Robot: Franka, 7 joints.
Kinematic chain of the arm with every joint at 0, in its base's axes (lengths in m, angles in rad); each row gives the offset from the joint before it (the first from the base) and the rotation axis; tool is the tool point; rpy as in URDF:
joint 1: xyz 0 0 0.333 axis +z
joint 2: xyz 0 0 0 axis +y
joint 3: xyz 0 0 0.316 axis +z
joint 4: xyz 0.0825 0 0 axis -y
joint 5: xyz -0.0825 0 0.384 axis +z
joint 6: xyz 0 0 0 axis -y
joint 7: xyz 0.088 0 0 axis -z
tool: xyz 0 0 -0.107 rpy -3.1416 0 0
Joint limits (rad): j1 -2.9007..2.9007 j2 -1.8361..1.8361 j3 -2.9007..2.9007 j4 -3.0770..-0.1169 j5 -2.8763..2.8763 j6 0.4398..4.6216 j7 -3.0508..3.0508
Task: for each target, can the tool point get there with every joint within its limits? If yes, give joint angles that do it. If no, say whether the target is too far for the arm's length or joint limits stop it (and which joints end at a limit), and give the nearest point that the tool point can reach.
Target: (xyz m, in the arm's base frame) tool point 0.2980 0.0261 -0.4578
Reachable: no: joint limits stop it (at a limit: joint 2) | nearest point 0.2956 0.0259 -0.3606 | short by 0.097 m
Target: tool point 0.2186 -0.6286 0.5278
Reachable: yes | joints -0.5859 0.4771 -0.9952 -1.6864 -0.9589 3.5418 -1.4484
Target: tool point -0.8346 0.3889 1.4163
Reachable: no: too far | nearest point -0.5036 0.2347 0.9867 | short by 0.564 m
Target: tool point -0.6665 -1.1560 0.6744
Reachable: no: too far | nearest point -0.4151 -0.7200 0.5456 | short by 0.519 m
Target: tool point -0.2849 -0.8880 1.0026
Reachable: no: too far | nearest point -0.2129 -0.6636 0.8334 | short by 0.290 m
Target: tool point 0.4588 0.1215 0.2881
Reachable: yes | joints 1.8258 -0.5924 -1.6131 -2.4605 -1.4365 2.4282 0.9323
